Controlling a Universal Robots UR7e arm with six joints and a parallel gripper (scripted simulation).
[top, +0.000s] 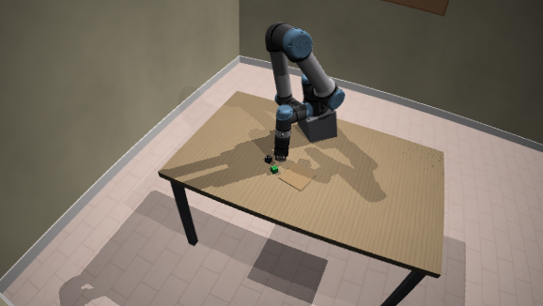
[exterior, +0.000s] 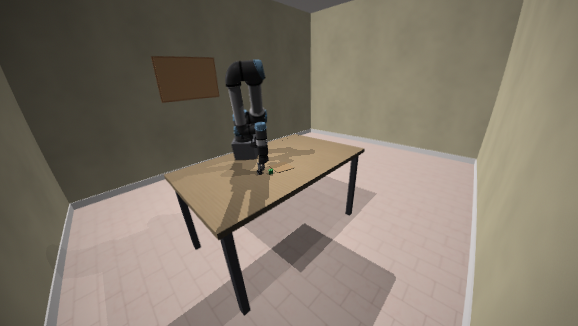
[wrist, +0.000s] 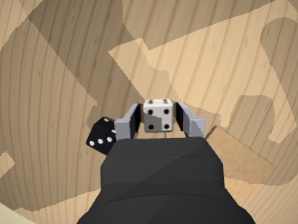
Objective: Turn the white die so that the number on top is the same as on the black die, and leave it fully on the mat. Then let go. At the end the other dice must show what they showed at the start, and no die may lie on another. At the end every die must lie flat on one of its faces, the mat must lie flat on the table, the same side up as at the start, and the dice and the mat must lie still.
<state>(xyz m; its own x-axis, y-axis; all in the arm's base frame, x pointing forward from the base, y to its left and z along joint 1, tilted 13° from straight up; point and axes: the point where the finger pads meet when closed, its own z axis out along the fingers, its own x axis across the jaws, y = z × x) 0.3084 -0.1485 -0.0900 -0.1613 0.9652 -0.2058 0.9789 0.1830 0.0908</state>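
Right now my hand is right at the white die. Round my hand: tan mat (100 mm ahead, 110 mm to the left, 20 mm below); then green die (100 mm ahead, 10 mm to the right); then black die (30 mm ahead, 60 mm to the right).
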